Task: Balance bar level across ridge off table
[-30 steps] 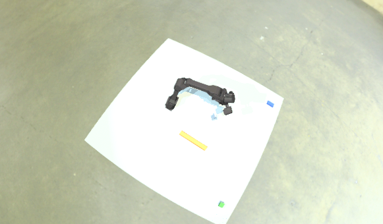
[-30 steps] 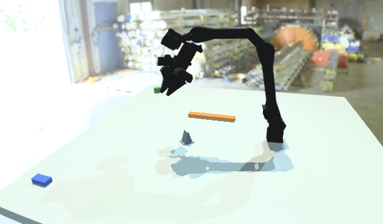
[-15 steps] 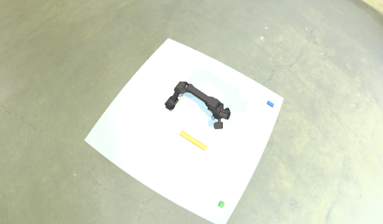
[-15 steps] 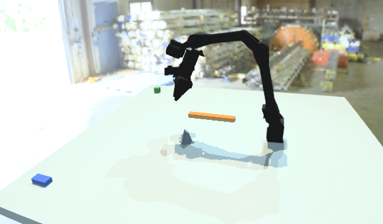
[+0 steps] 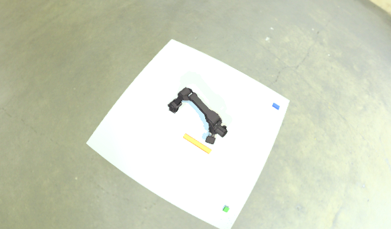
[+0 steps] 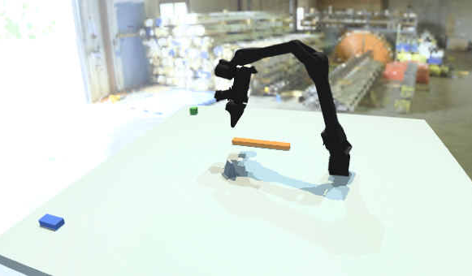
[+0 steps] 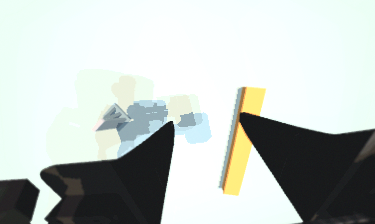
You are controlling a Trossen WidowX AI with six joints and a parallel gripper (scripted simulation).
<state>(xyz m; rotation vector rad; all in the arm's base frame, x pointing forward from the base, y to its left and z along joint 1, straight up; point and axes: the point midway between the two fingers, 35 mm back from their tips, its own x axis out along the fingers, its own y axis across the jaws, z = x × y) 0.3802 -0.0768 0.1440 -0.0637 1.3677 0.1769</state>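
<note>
My gripper tip is 100 mm above the orange bar, 80 mm to the left of it and 80 mm past it. Also, from my gripper tip: blue block: 570 mm to the left, 350 mm ahead, 100 mm below; green block: 430 mm to the right, 350 mm ahead, 90 mm below.
</note>
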